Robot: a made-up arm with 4 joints.
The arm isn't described. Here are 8 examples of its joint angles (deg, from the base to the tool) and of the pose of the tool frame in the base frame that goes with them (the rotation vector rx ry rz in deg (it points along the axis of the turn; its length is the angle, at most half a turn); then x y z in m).
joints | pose
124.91 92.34 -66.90 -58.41 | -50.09 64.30 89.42 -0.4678 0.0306 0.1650
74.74 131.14 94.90 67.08 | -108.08 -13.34 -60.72 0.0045 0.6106 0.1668
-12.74 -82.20 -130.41 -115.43 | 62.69 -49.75 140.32 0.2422 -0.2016 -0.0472
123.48 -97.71 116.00 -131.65 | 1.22 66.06 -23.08 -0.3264 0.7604 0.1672
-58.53 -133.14 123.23 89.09 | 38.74 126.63 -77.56 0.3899 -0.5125 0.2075
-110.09 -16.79 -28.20 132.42 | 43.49 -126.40 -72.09 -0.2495 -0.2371 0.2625
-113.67 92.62 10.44 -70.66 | 3.86 -28.26 -110.20 0.1598 -0.5762 -0.0366
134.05 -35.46 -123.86 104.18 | 123.72 -11.25 34.11 -0.3738 0.1395 0.1326
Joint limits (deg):
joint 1: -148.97..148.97
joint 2: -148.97..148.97
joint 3: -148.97..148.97
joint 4: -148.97..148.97
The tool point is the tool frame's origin. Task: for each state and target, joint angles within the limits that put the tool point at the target. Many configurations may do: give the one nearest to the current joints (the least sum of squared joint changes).
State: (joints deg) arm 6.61 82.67 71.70 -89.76
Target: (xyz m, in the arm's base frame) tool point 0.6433 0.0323 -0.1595
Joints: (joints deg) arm -14.63 59.29 44.69 -83.64
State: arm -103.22 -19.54 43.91 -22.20
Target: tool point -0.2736 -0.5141 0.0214
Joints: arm -99.80 -25.11 54.89 -35.81
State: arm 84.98 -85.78 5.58 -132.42
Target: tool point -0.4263 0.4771 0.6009
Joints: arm 124.89 -118.60 34.98 -142.32
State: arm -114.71 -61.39 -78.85 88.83
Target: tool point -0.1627 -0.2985 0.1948
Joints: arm -128.89 -61.37 -79.69 85.02
